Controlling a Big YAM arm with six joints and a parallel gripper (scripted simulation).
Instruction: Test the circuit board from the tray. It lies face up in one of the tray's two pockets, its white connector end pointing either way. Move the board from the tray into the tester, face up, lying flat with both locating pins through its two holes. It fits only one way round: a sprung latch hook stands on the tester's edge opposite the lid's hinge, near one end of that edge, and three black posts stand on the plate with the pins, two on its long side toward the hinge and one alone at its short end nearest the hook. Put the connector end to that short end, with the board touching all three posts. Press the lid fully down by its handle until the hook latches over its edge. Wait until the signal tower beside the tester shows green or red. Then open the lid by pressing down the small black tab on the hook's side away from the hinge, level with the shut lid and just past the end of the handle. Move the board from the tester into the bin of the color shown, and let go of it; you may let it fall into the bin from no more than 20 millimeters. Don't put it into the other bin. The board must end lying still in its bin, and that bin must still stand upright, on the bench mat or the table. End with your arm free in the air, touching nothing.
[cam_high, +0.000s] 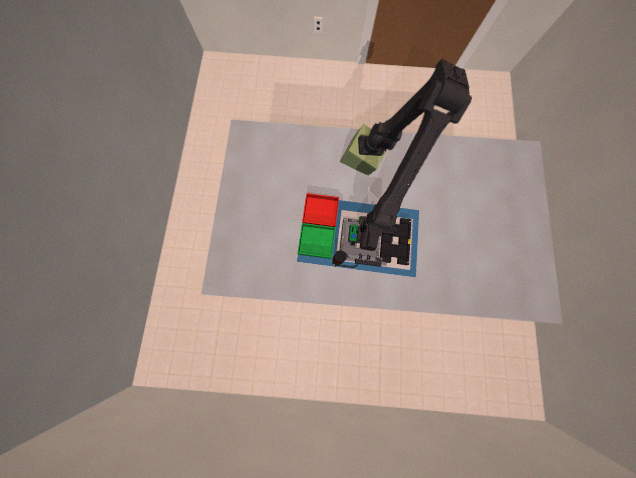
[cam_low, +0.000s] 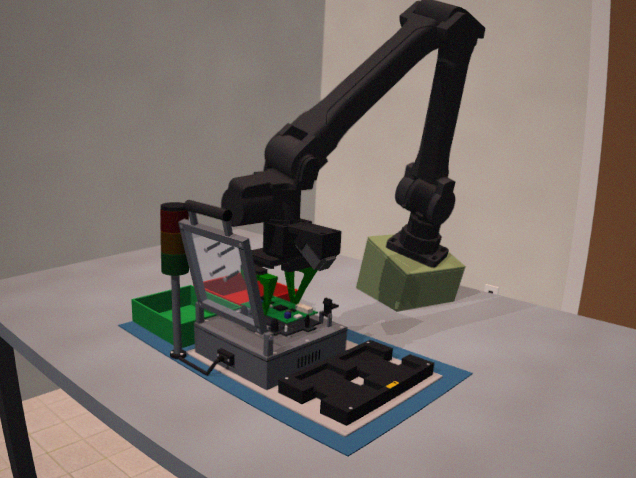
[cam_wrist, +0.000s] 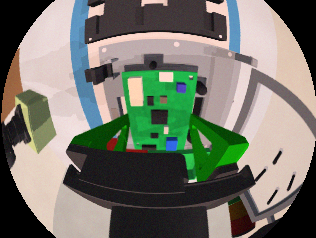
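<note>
My hand is 1 cm short of the tester plate and 2 cm above it. From my hand the other things lie so: clear lid (12 cm ahead, 2 cm to the right, 9 cm above); latch hook (5 cm behind, 7 cm to the left); green bin (1 cm ahead, 21 cm to the right, 8 cm below).
</note>
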